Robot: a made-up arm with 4 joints. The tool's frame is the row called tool.
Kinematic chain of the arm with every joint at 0, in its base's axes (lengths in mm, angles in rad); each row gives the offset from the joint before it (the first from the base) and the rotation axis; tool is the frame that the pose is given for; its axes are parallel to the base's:
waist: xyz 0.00 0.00 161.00 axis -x
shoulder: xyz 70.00 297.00 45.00 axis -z
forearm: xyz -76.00 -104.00 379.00 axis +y
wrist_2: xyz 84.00 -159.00 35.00 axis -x
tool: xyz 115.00 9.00 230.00
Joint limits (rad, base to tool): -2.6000..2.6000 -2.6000..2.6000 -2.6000..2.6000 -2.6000..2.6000
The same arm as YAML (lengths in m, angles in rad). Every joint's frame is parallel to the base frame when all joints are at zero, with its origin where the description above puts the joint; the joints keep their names.
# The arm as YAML. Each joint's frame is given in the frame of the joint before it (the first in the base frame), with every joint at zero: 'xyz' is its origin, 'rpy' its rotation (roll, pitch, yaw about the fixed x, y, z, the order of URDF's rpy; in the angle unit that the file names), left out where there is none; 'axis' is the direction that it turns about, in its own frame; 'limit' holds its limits. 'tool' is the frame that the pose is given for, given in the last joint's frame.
units:
  length: m
  angle: rad
joints:
  - name: waist
    type: revolute
    origin:
      xyz: [0.0, 0.0, 0.161]
    axis: [-1.0, 0.0, 0.0]
    limit:
      lower: -2.6
      upper: 2.6
  - name: shoulder
    type: revolute
    origin:
      xyz: [0.07, 0.297, 0.045]
    axis: [0.0, 0.0, -1.0]
    limit:
      lower: -2.6
      upper: 2.6
  - name: forearm
    type: revolute
    origin:
      xyz: [-0.076, -0.104, 0.379]
    axis: [0.0, 1.0, 0.0]
    limit:
      lower: -2.6
      upper: 2.6
  - name: wrist_2
    type: revolute
    origin:
      xyz: [0.084, -0.159, 0.035]
    axis: [-1.0, 0.0, 0.0]
    limit:
      lower: -2.6
      upper: 2.6
tool:
  origin:
    xyz: [0.115, 0.009, 0.23]

